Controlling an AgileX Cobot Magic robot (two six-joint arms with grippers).
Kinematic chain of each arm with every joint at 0, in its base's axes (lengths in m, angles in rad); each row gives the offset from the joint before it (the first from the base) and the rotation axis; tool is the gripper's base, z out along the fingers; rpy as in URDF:
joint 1: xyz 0 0 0.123 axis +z
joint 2: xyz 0 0 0 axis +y
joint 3: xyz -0.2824 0 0.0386 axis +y
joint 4: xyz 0.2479 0 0.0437 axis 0.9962 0 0.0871
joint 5: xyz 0 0 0 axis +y
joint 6: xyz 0.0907 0 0.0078 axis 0.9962 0 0.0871
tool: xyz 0 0 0 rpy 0 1.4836 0
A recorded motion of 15 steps. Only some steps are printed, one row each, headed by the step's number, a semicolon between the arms.
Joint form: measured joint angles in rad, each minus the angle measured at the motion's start. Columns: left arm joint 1, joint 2, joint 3, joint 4, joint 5, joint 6; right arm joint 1, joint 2, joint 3, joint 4, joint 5, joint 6.
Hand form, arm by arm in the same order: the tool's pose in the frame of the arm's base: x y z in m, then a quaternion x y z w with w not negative. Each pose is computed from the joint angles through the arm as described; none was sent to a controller.
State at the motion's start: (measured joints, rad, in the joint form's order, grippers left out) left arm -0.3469 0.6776 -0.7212 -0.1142 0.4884 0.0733; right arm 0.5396 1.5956 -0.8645 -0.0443 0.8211 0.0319
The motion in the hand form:
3: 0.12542 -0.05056 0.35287 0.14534 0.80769 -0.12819 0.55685; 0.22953 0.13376 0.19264 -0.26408 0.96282 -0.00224 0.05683
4: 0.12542 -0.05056 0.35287 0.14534 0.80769 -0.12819 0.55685; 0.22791 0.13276 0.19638 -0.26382 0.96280 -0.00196 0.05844
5: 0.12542 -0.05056 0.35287 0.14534 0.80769 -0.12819 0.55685; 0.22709 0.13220 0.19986 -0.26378 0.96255 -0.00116 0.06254
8: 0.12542 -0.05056 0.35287 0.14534 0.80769 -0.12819 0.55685; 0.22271 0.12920 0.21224 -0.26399 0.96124 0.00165 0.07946
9: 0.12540 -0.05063 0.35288 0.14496 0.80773 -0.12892 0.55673; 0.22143 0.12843 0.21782 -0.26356 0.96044 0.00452 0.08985
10: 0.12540 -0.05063 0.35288 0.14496 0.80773 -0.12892 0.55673; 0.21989 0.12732 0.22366 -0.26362 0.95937 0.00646 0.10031
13: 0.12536 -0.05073 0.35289 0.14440 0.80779 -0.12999 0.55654; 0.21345 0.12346 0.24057 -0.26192 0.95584 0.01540 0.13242
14: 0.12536 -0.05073 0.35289 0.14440 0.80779 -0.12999 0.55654; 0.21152 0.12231 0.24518 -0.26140 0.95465 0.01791 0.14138
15: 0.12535 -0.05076 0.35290 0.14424 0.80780 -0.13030 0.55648; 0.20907 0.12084 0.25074 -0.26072 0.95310 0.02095 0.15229
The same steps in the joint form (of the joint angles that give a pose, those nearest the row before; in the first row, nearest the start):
3: 0.0001 0.0000 0.0000 -0.0009 0.0000 0.0002; 0.0000 -0.0337 -0.0141 -0.0013 0.0457 0.0000
4: 0.0001 0.0000 0.0000 -0.0009 0.0000 0.0002; 0.0000 -0.0477 -0.0147 -0.0014 0.0571 0.0000
5: 0.0001 0.0000 0.0000 -0.0009 0.0000 0.0002; 0.0000 -0.0595 -0.0165 -0.0020 0.0624 0.0000
8: 0.0001 0.0000 0.0000 -0.0009 0.0000 0.0002; 0.0000 -0.1078 -0.0164 -0.0060 0.0764 0.0000
9: 0.0000 0.0000 0.0000 -0.0025 0.0000 0.0001; 0.0000 -0.1278 -0.0183 -0.0061 0.0766 0.0000
10: 0.0000 0.0000 0.0000 -0.0025 0.0000 0.0001; 0.0000 -0.1490 -0.0201 -0.0083 0.0784 0.0000
13: 0.0000 0.0000 0.0000 -0.0048 0.0000 0.0000; 0.0000 -0.2169 -0.0197 -0.0083 0.0788 0.0000
14: 0.0000 0.0000 0.0000 -0.0048 0.0000 0.0000; 0.0000 -0.2357 -0.0198 -0.0082 0.0788 0.0000
15: 0.0000 0.0000 0.0000 -0.0055 0.0000 -0.0001; 0.0000 -0.2586 -0.0198 -0.0083 0.0788 0.0000

